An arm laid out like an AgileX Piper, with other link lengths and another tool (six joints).
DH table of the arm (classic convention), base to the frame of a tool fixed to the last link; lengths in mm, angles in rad. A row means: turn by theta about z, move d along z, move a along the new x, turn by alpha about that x. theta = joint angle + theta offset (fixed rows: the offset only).
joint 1: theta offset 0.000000; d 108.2; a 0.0; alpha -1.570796
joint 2: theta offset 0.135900; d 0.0; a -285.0; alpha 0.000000
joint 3: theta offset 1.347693; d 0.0; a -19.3; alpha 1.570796
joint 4: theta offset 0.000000; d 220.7; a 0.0; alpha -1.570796
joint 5: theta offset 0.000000; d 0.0; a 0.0; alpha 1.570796
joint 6: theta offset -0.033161; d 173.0; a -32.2; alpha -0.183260
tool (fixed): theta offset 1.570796; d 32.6; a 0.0; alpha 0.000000
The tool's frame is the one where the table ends.
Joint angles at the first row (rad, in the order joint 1, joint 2, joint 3, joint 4, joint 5, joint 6):
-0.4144, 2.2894, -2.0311, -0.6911, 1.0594, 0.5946
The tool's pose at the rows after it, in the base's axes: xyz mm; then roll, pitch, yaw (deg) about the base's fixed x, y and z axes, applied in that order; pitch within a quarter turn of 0, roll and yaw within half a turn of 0:
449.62 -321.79 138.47 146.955 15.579 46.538
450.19 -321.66 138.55 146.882 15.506 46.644
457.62 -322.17 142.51 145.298 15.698 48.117
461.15 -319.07 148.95 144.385 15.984 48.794
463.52 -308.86 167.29 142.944 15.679 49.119
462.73 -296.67 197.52 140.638 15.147 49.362
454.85 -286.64 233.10 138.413 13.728 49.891
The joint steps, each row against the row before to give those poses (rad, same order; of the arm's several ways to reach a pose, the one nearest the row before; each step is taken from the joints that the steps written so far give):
0.0000, 0.0000, 0.0001, 0.0004, -0.0033, 0.0000
0.0000, 0.0000, -0.0001, 0.0009, -0.0027, -0.0008
0.0012, 0.0000, 0.0000, -0.0128, -0.0374, -0.0084
0.0084, -0.0089, 0.0000, -0.0095, -0.0070, -0.0023
0.0214, -0.0353, 0.0001, -0.0013, 0.0139, 0.0000
0.0232, -0.0592, 0.0000, 0.0004, 0.0205, -0.0073
0.0074, -0.0807, 0.0069, 0.0263, 0.0153, -0.0326

